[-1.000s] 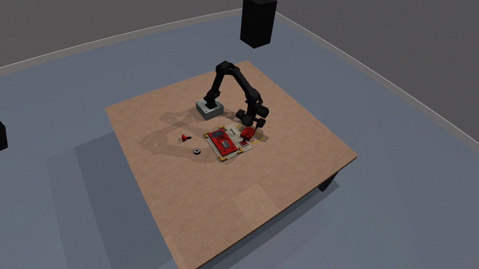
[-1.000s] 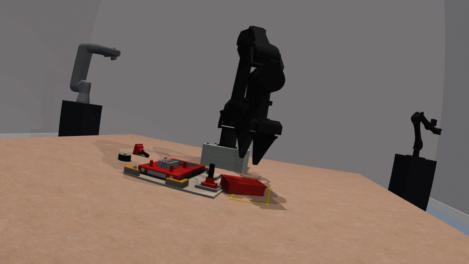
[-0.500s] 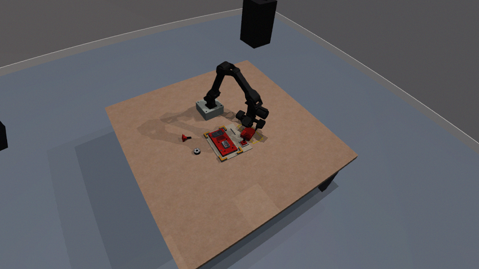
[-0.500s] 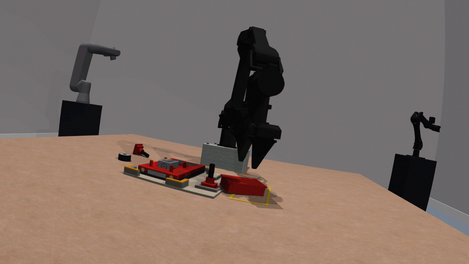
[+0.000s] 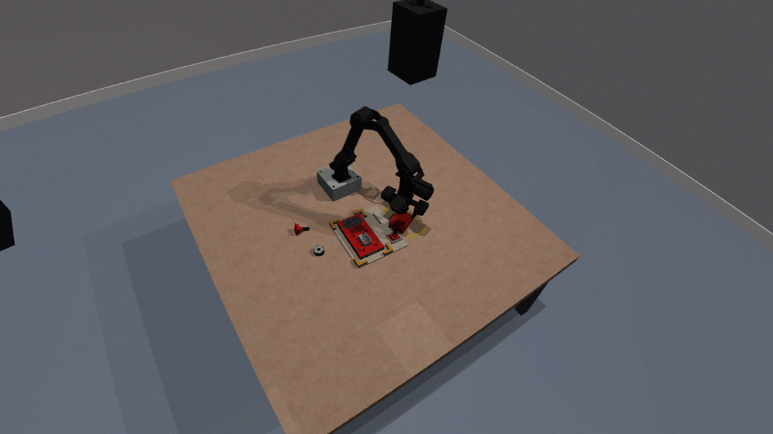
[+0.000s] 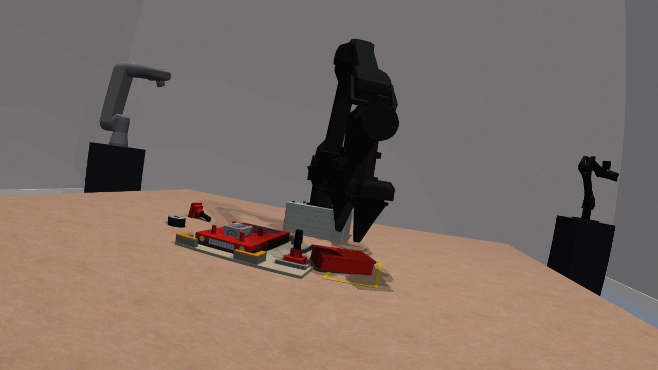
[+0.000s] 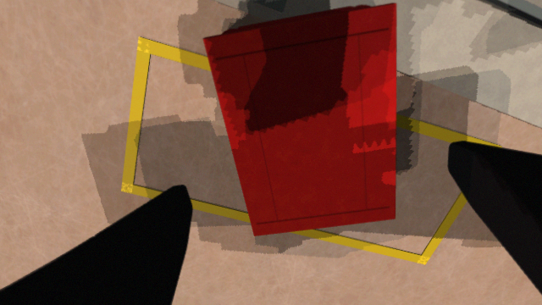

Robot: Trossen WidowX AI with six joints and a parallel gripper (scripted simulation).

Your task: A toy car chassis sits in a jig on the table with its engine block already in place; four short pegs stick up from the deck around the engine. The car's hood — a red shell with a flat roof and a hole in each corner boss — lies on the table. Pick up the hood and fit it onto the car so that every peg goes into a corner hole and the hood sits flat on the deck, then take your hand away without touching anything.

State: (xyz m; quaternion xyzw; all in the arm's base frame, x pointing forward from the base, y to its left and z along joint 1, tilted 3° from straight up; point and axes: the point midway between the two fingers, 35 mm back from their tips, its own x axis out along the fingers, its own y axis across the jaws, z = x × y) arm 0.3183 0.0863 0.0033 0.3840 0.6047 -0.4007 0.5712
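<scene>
My gripper tip is now 40 mm above the red hood. Round my gripper tip: grey engine block 190 mm to the right, 30 mm below; then jig base plate 160 mm to the right, 50 mm below, 30 mm behind; then black ring 360 mm to the right, 70 mm behind, 50 mm below.
</scene>
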